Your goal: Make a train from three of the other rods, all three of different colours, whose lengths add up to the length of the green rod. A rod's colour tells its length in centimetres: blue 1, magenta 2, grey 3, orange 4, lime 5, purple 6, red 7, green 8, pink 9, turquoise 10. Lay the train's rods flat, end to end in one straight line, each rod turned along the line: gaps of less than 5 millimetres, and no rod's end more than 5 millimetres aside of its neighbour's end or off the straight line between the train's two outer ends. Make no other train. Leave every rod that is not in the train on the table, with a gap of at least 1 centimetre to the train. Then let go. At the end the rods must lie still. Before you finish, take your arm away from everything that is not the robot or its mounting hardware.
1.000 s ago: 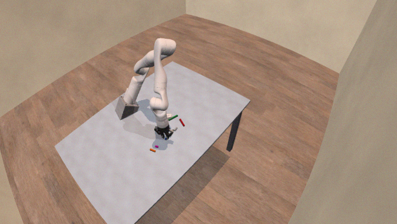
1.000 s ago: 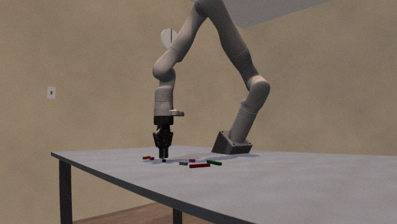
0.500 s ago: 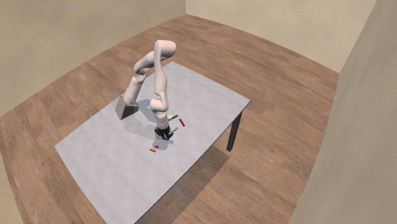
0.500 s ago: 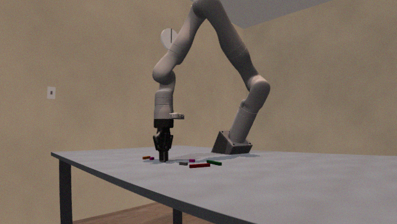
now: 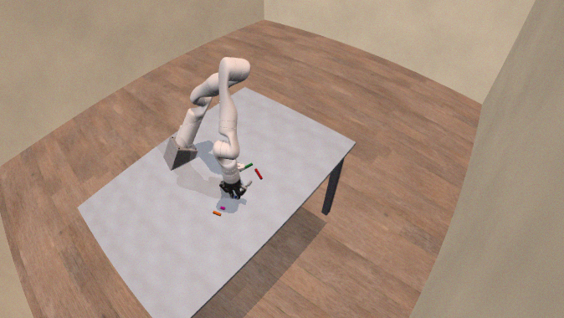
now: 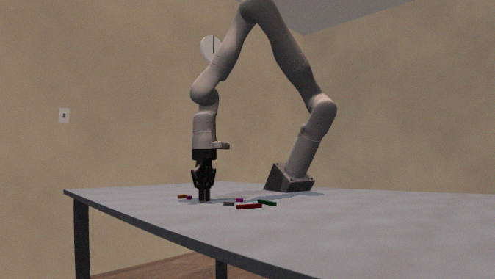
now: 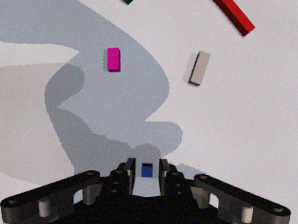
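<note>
The blue rod lies 1 cm below my hand. Round my hand: grey rod: 11 cm to the left, 1 cm below; red rod: 1 cm ahead, 18 cm to the left, 1 cm below; orange rod: 1 cm behind, 12 cm to the right, 1 cm below.
</note>
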